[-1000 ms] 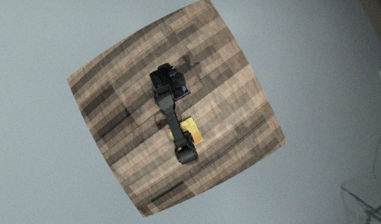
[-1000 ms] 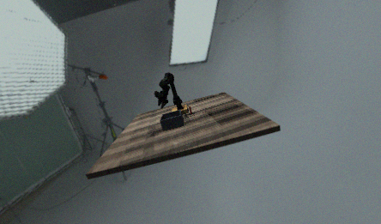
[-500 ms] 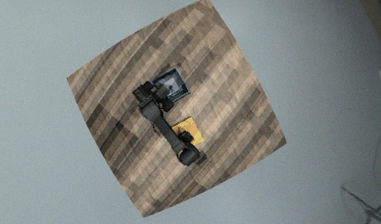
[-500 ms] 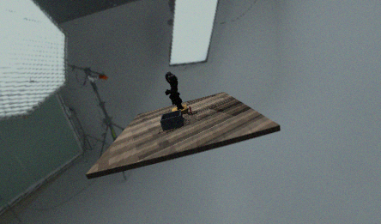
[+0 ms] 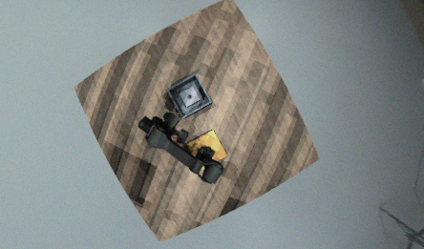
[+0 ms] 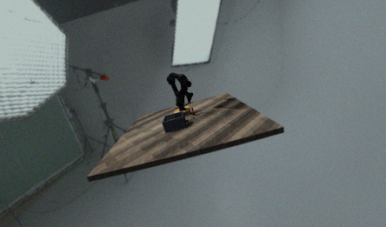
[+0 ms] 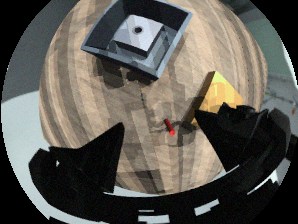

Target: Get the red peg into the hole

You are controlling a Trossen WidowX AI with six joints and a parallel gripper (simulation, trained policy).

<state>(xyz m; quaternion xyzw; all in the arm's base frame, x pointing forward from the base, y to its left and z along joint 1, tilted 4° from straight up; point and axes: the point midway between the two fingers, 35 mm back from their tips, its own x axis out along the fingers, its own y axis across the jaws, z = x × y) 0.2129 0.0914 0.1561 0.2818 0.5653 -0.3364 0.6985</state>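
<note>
My gripper tip is 12 cm above the red peg, 7 cm past it and 4 cm to the right of it. Also, from my gripper tip: pale plate 14 cm to the right, 12 cm below, 12 cm ahead; dark box 14 cm to the right, 13 cm below, 12 cm ahead.
</note>
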